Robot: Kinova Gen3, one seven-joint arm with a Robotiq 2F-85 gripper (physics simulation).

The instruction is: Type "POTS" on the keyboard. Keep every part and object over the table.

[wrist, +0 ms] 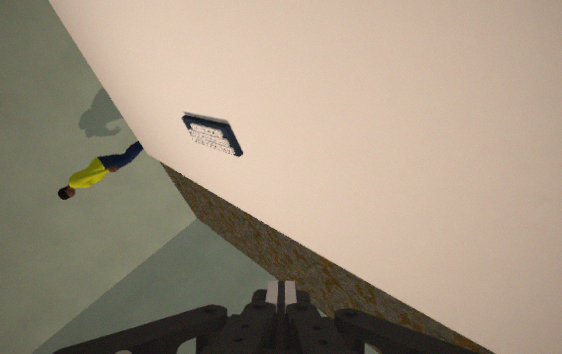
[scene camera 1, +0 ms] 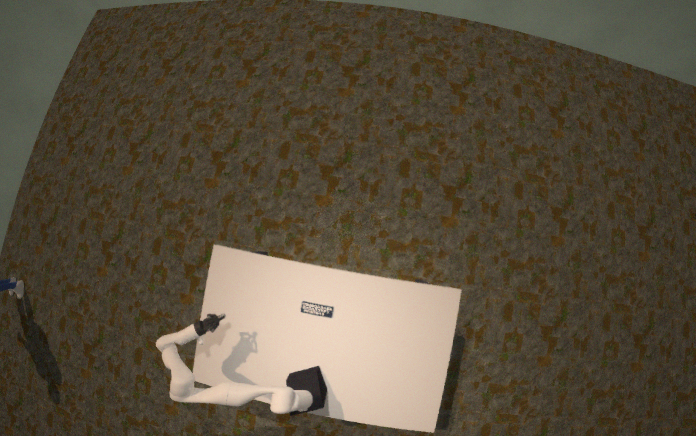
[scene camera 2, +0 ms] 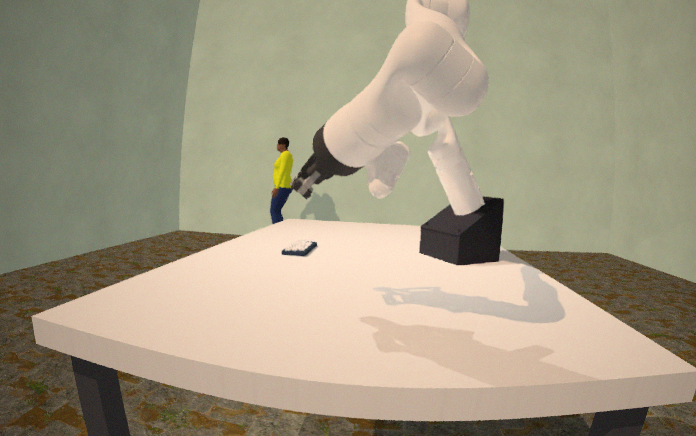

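Pixels of known places: gripper, fingertip midpoint: (wrist: 281,298) (scene camera 1: 225,314) (scene camera 2: 295,186); arm's base, link origin: (scene camera 1: 304,399) (scene camera 2: 468,206).
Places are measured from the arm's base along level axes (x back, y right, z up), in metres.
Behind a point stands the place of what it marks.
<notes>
A small dark-blue keyboard (scene camera 1: 316,309) @[x -0.463, y -0.089, z -0.128 m] (scene camera 2: 299,248) @[x -0.440, y -0.156, z -0.127 m] (wrist: 214,136) @[x -0.450, y -0.126, z -0.129 m] with white keys lies flat on the white table (scene camera 1: 380,328) @[x -0.460, y 0.298, z -0.144 m] (scene camera 2: 205,318) @[x -0.399, y -0.685, z -0.144 m] (wrist: 400,125) @[x -0.334, y -0.496, z -0.144 m]. Its key letters are too small to read. My gripper (scene camera 1: 222,316) @[x -0.317, y -0.535, z 0.043 m] (scene camera 2: 302,188) @[x -0.317, y -0.535, z 0.043 m] (wrist: 281,298) @[x -0.317, y -0.535, z 0.043 m] is shut with nothing between the fingers. It hangs in the air well above the table, near the left edge in the first scene view, to the left of the keyboard and apart from it. It is tilted, not pointing straight down.
The arm's black base (scene camera 1: 308,385) @[x -0.064, y -0.003, z -0.034 m] (scene camera 2: 457,236) @[x -0.036, y -0.129, z -0.070 m] stands on the table near its edge, and the white arm (scene camera 1: 226,394) @[x -0.134, y -0.300, z 0.340 m] (scene camera 2: 369,118) @[x -0.173, y -0.716, z 0.122 m] bends out past that edge. A person in a yellow top (scene camera 2: 283,169) (wrist: 89,173) stands beyond the table.
</notes>
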